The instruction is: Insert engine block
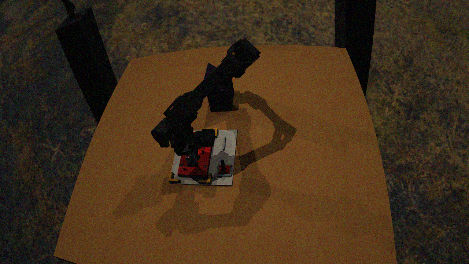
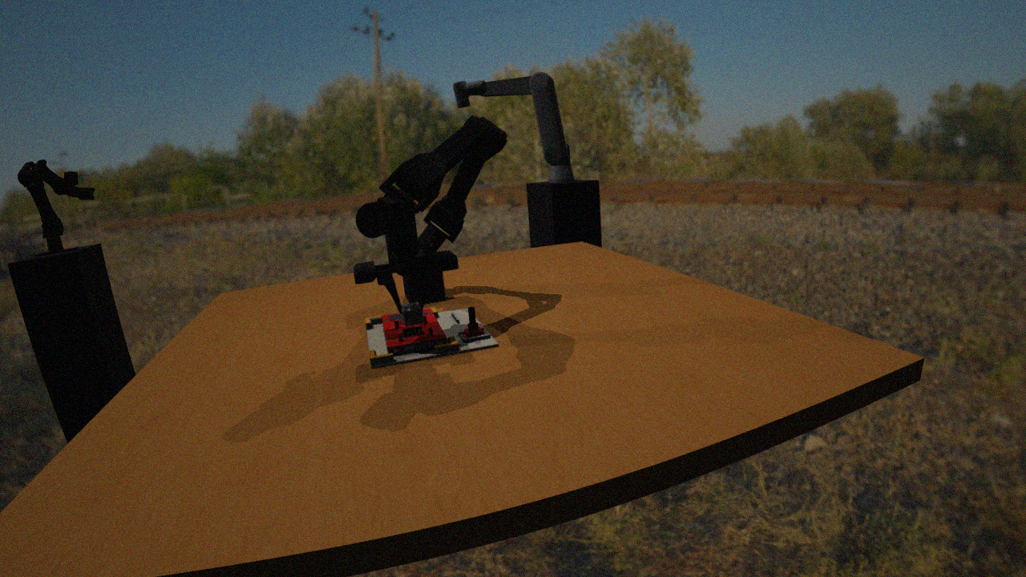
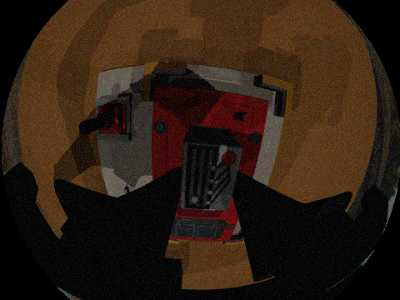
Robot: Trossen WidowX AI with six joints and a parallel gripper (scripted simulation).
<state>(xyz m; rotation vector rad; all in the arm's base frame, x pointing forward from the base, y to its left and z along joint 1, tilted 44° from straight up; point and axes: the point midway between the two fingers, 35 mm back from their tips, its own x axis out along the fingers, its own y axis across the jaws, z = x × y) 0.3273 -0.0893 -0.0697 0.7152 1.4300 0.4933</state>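
My gripper tip is 1 cm above the engine block.
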